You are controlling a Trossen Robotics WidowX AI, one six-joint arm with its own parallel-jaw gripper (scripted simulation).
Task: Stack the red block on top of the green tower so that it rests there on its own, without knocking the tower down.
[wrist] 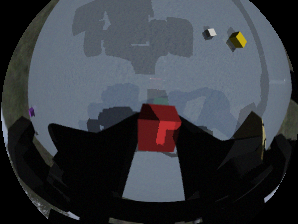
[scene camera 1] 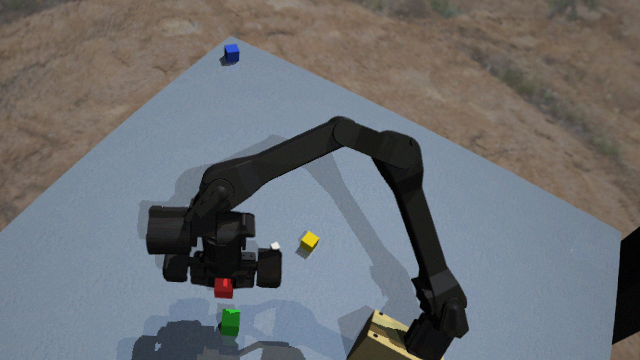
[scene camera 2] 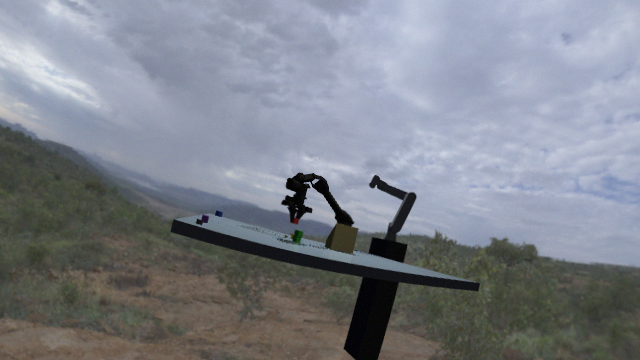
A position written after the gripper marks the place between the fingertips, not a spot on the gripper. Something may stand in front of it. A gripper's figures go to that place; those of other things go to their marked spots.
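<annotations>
The gripper (wrist: 158,118) is sitting 0.10 m from the lens, and there's a red block (wrist: 159,126) that's 0.08 m from the lens.
</annotations>
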